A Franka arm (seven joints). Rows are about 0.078 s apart.
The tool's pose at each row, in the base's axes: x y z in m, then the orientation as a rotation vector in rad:
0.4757, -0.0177, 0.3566, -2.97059, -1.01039, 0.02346
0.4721, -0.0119, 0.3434, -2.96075, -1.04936, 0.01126
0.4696, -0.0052, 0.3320, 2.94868, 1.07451, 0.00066
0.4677, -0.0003, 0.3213, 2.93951, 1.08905, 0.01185
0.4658, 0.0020, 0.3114, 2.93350, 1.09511, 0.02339
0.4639, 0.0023, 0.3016, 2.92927, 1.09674, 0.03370
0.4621, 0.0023, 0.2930, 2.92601, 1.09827, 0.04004
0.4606, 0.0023, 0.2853, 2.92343, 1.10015, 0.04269
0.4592, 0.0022, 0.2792, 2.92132, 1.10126, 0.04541
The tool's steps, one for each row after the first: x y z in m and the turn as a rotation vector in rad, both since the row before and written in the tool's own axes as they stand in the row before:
0.0009, -0.0067, 0.0132, -0.00591, 0.00616, -0.02550
0.0024, -0.0067, 0.0114, -0.00599, 0.00593, -0.01766
0.0017, -0.0050, 0.0107, -0.00580, 0.00550, -0.01071
0.0000, -0.0031, 0.0099, -0.00579, 0.00574, -0.00495
-0.0013, -0.0016, 0.0098, -0.00539, 0.00505, -0.00191
-0.0015, -0.0014, 0.0086, -0.00370, 0.00298, -0.00165
-0.0013, -0.0012, 0.0077, -0.00219, 0.00102, -0.00172
-0.0012, -0.0010, 0.0061, -0.00205, 0.00111, -0.00115

